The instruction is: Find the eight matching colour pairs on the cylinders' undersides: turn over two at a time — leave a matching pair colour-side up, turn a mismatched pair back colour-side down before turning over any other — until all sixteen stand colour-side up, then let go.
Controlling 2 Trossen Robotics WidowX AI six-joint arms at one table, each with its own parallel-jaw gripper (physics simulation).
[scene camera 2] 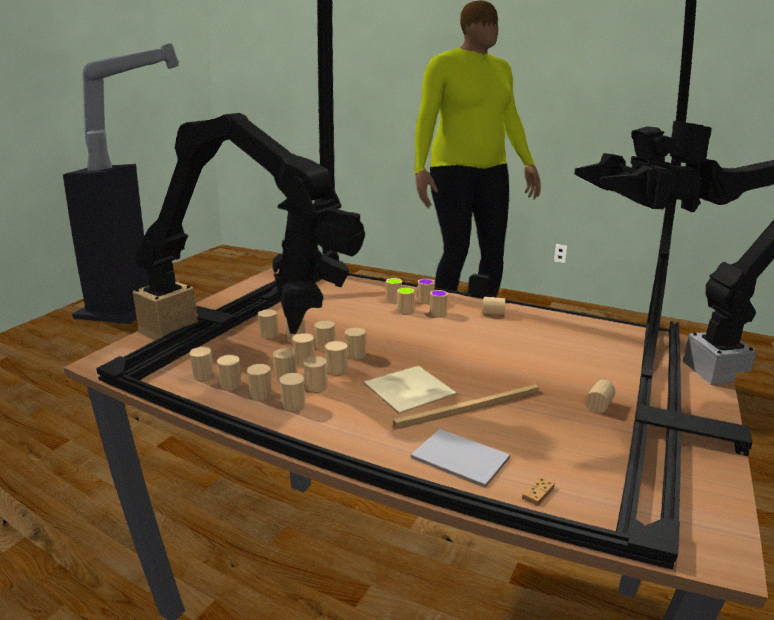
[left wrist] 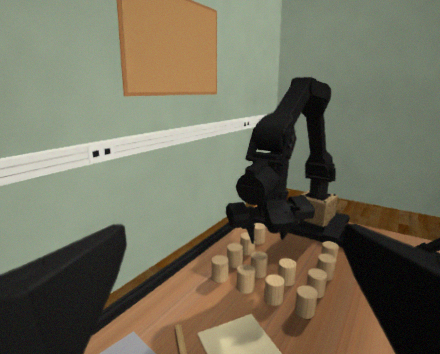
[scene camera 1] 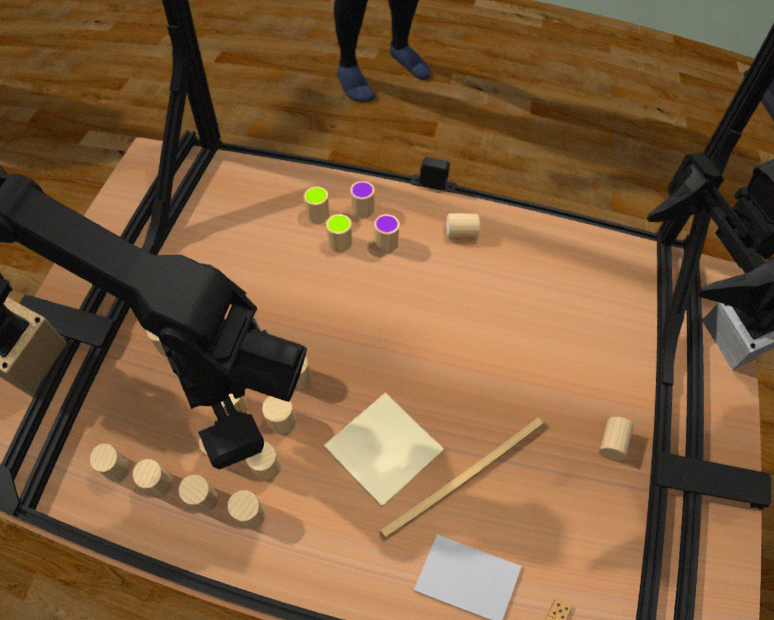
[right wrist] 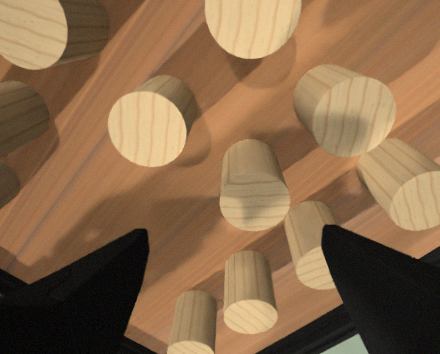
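Seen in the pictures: left gripper, between the fingertips: [scene camera 2: 587, 176] [left wrist: 234, 235] [scene camera 1: 673, 253]; right gripper, between the fingertips: [scene camera 2: 290, 324] [left wrist: 267, 240] [scene camera 1: 212, 415] [right wrist: 235, 237]; left arm's base, origin of its link: [scene camera 2: 722, 342]; right arm's base, origin of its link: [scene camera 2: 162, 289] [left wrist: 317, 195] [scene camera 1: 3, 332].
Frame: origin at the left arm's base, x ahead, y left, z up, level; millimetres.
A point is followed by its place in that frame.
Observation:
Two cylinders with green tops, one [scene camera 1: 315, 196] @(x 601, y -452, z -13 mm) [scene camera 2: 394, 282] @(x 599, y -446, z -14 mm) behind the other [scene camera 1: 339, 224] @(x 580, y -382, z -13 mm) [scene camera 2: 405, 291] @(x 582, y -378, z -13 mm), stand upright at the back. Beside them stand two with purple tops, one [scene camera 1: 362, 191] @(x 524, y -438, z -13 mm) [scene camera 2: 425, 282] @(x 526, y -435, z -13 mm) and another [scene camera 1: 386, 224] @(x 509, y -358, z -13 mm) [scene camera 2: 438, 294] @(x 511, y -351, z -13 mm). Several cylinders stand plain side up at the left, one of them at the group's front corner [scene camera 1: 244, 507] @(x 824, y 8, z -13 mm) [scene camera 2: 292, 391] @(x 824, y 25, z -25 mm). My right gripper [scene camera 2: 294, 328] @(x 829, y -105, z 36 mm) [right wrist: 235, 237] @(x 829, y -105, z 36 mm) is open, pointing down over this group; scene camera 1 hides its fingertips. A plain cylinder [right wrist: 255, 205] @(x 844, y -90, z -13 mm) shows just beyond its fingertips. My left gripper [scene camera 1: 677, 255] @(x 352, y 0, z 313 mm) is open and empty, raised at the right.
One cylinder [scene camera 1: 462, 226] @(x 388, y -329, z -28 mm) [scene camera 2: 493, 306] @(x 388, y -323, z -36 mm) lies on its side at the back, another [scene camera 1: 616, 439] @(x 324, y 83, z -24 mm) [scene camera 2: 600, 396] @(x 327, y 100, z -29 mm) at the right. A yellow square [scene camera 1: 385, 448] @(x 624, y -27, z -60 mm) [scene camera 2: 410, 388] @(x 625, y -24, z -60 mm), a wooden stick [scene camera 1: 462, 477] @(x 541, y 48, z -52 mm) [scene camera 2: 465, 406] @(x 546, y 55, z -54 mm), a grey sheet [scene camera 1: 467, 576] @(x 583, y 175, z -57 mm) [scene camera 2: 460, 456] @(x 584, y 182, z -57 mm) and a domino [scene camera 1: 559, 610] @(x 488, y 262, z -55 mm) [scene camera 2: 538, 490] @(x 498, y 276, z -55 mm) lie nearby.

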